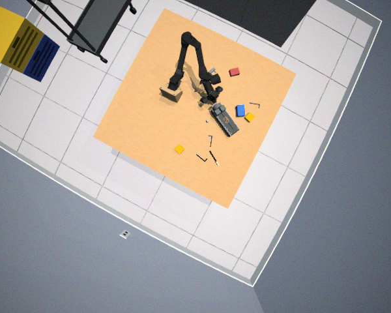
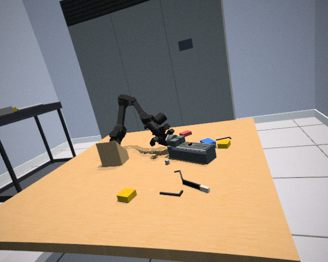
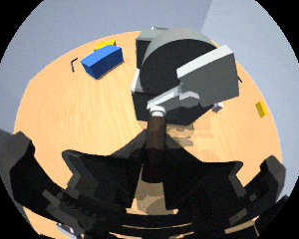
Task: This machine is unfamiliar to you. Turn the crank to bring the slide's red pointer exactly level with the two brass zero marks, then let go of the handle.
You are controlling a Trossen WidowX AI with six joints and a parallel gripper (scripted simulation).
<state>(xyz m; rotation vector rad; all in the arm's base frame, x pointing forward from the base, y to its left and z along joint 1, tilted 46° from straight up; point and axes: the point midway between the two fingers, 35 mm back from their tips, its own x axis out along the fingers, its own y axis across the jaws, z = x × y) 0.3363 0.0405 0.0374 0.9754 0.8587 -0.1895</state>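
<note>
My gripper tip is 3 cm below the dark crank handle, 2 cm past it and 1 cm to the right of it. From my gripper tip the other things lie so: small grey cube: 15 cm to the right, 3 cm below; blue block: 22 cm ahead, 3 cm to the left, 2 cm below; red pointer: 13 cm ahead, 10 cm to the right, 4 cm above.
</note>
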